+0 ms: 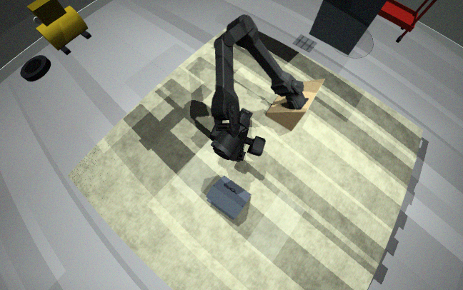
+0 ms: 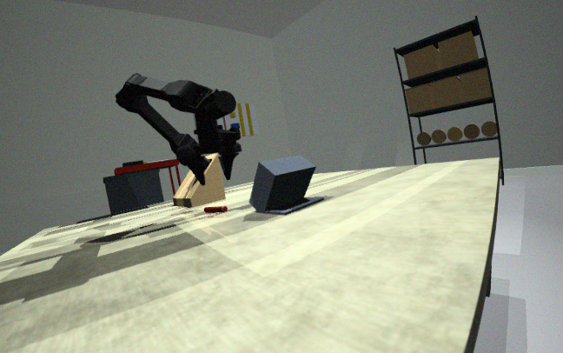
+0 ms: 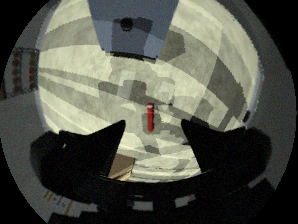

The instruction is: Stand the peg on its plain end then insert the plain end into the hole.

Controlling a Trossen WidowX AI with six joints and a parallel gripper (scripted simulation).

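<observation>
Now: the red peg 10 mm behind my gripper tip and 70 mm below it. From my gripper tip the other things lie so: blue-grey sloped panel 160 mm ahead, 100 mm to the left, 30 mm below.
</observation>
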